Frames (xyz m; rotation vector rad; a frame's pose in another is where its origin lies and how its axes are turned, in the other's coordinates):
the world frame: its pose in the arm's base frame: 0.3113 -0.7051 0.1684 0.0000 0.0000 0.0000
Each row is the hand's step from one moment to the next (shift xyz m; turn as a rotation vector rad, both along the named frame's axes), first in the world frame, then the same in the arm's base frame.
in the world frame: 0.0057 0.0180 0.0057 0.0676 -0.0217 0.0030
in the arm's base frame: 0.0057 0.0180 0.0057 0.0676 -0.0217 0.0030
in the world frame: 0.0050 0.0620 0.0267 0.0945 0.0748 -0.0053
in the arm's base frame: 0.0050 0.0620 0.0267 0.0945 0.0748 -0.0053
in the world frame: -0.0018 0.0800 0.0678 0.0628 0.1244 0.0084
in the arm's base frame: -0.0018 0.0800 0.0678 0.0628 0.1244 0.0084
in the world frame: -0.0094 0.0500 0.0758 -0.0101 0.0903 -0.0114
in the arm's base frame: -0.0094 0.0500 0.0758 -0.0101 0.0903 -0.0114
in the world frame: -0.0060 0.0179 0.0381 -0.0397 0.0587 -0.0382
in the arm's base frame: -0.0060 0.0179 0.0381 -0.0397 0.0587 -0.0382
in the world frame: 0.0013 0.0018 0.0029 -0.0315 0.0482 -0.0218
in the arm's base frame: 0.0013 0.0018 0.0029 -0.0315 0.0482 -0.0218
